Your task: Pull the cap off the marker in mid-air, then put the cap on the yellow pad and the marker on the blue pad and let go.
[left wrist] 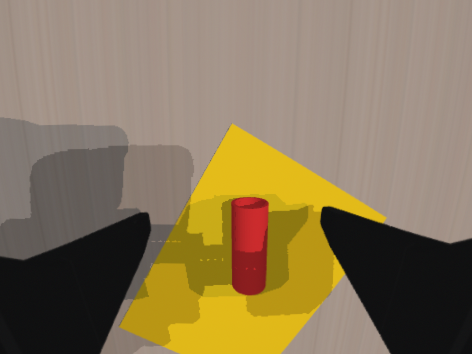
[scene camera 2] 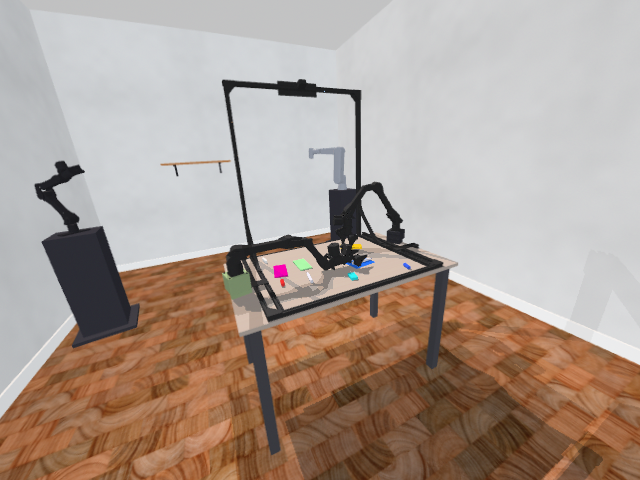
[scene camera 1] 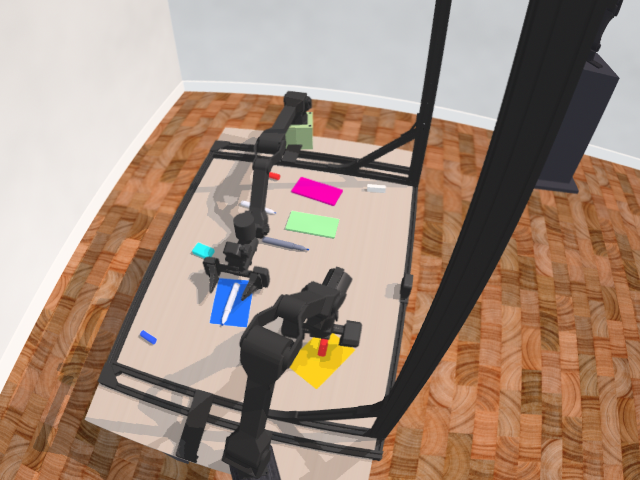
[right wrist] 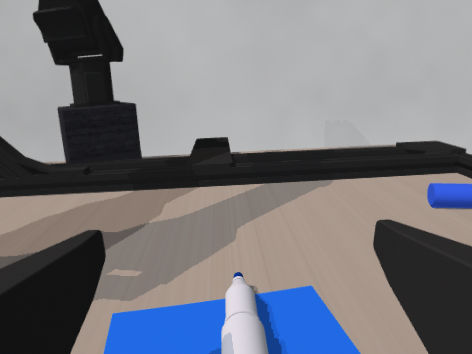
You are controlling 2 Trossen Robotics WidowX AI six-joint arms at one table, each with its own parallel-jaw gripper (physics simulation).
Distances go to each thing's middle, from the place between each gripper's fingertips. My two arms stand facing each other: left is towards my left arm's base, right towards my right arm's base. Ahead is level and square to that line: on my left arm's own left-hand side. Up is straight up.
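From my left hand: yellow pad point(scene camera 1: 315, 369), 10 mm below, 40 mm to the left of it; green pad point(scene camera 1: 317, 225), 10 mm below, 50 mm ahead of it, 390 mm to the right of it; magenta pad point(scene camera 1: 305, 187), 10 mm below, 50 mm ahead of it, 530 mm to the right of it; blue pad point(scene camera 1: 239, 314), 10 mm below, 250 mm ahead of it, 100 mm to the right of it.
From my right hand: blue pad, 6 cm below, 2 cm to the right of it; yellow pad, 6 cm below, 26 cm behind, 13 cm to the left of it; green pad, 6 cm below, 20 cm behind, 31 cm to the right of it; magenta pad, 6 cm below, 21 cm behind, 45 cm to the right of it.
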